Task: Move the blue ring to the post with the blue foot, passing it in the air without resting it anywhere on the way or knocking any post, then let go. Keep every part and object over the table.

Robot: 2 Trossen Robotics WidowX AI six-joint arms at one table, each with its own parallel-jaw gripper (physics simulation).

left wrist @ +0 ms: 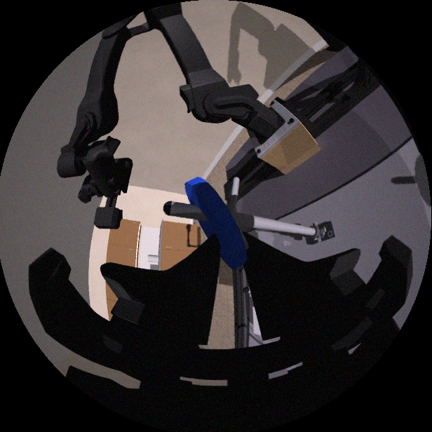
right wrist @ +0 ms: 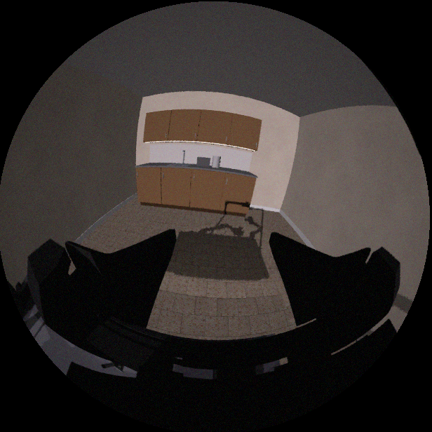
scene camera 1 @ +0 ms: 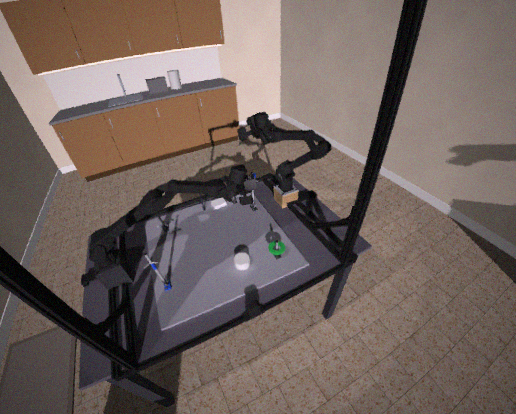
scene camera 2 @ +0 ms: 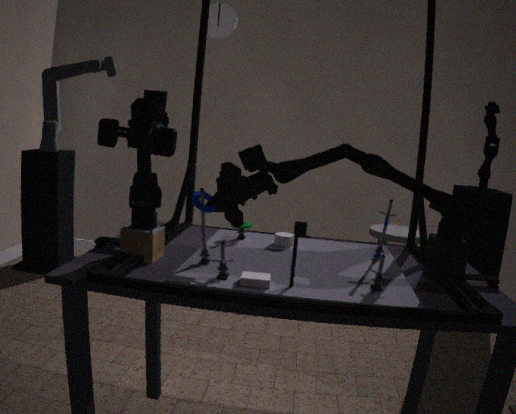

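Pixels of known places: left gripper, between the fingertips: (scene camera 2: 206, 208); right gripper, between the fingertips: (scene camera 1: 248, 127) (scene camera 2: 120, 142); left arm's base, origin of its link: (scene camera 1: 107, 261) (scene camera 2: 449, 238); right arm's base, origin of its link: (scene camera 1: 285, 187) (scene camera 2: 143, 227).
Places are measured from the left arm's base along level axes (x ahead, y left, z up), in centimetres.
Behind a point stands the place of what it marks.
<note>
The blue ring (scene camera 2: 196, 199) @(x 73.5, y 11.1, z 7.0 cm) (left wrist: 217, 225) is high up near the top of a tall post (scene camera 2: 203, 232) @(x 71.6, y 8.3, z -2.2 cm) (left wrist: 282, 225), which passes through it; the ring is tilted. My left gripper (left wrist: 229, 237) is shut on the near edge of the blue ring, with the post close beyond the fingertips. The post with the blue foot (scene camera 1: 159, 274) @(x 17.3, y -14.6, z -3.3 cm) (scene camera 2: 386, 225) @(x 16.9, y -13.2, z 0.0 cm) leans, with its blue foot on the table, at the lower left in scene camera 1 and at the right in scene camera 2. My right gripper (scene camera 1: 242, 134) @(x 86.4, y 35.3, z 21.5 cm) (right wrist: 224, 236) is open and empty, high and away from the ring.
A green ring (scene camera 1: 270, 249) @(x 60.7, y -25.3, z -5.8 cm) (scene camera 2: 245, 225) @(x 62.1, y -23.0, z -5.8 cm) is on a short post. A white cylinder (scene camera 1: 242, 261) @(x 48.4, y -23.2, z -7.5 cm) (scene camera 2: 284, 239) @(x 48.9, y -18.5, z -8.4 cm) and a white block (scene camera 1: 218, 203) @(x 55.8, y 19.0, z -9.0 cm) (scene camera 2: 255, 280) @(x 56.4, y 23.1, z -9.3 cm) lie on the table (scene camera 1: 210, 336) @(x 25.3, y -41.8, z -12.5 cm). Short branched posts (scene camera 2: 223, 262) @(x 64.5, y 20.1, z -6.5 cm) (scene camera 2: 380, 272) @(x 25.2, y 18.0, z -6.5 cm) and a dark upright (scene camera 2: 295, 260) @(x 47.3, y 20.9, z -4.1 cm) also stand there.
</note>
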